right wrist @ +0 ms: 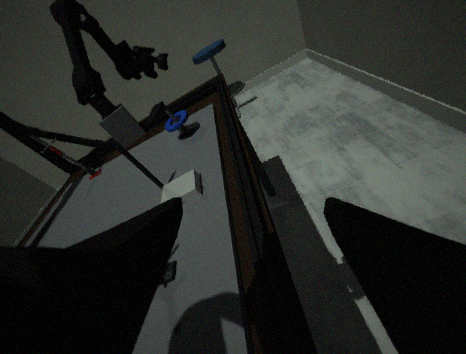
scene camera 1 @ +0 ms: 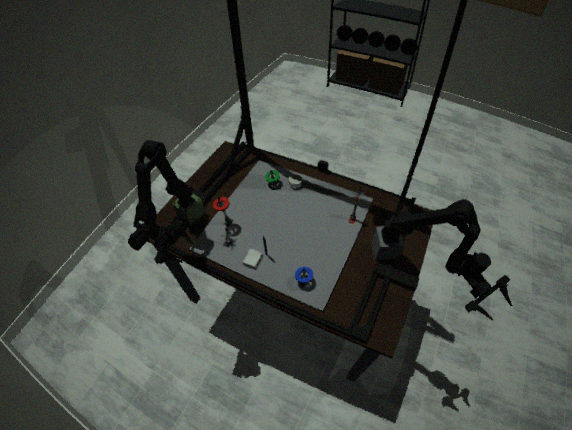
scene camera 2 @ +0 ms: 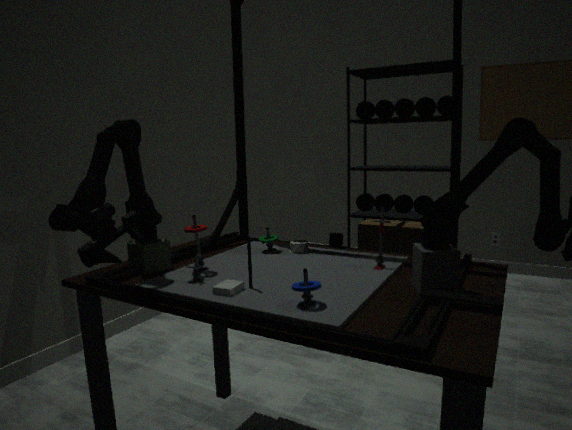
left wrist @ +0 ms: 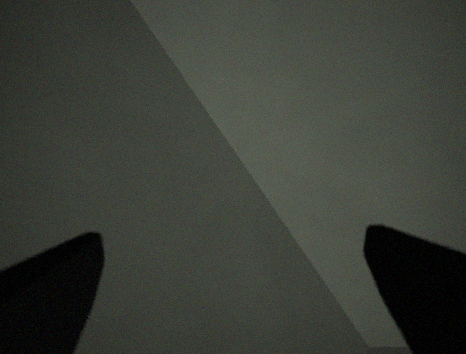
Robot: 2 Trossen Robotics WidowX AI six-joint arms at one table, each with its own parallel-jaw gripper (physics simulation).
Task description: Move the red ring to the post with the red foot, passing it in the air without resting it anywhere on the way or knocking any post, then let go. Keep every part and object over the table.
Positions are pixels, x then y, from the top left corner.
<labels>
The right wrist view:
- right gripper: 253, 205
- white block: 187, 187
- grey mat: 205, 301
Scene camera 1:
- left gripper: 502, 313
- right gripper: 188, 253
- grey mat: 308, 227
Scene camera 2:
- right gripper: 133, 251
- grey mat: 348, 279
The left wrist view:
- left gripper: 236, 243
</labels>
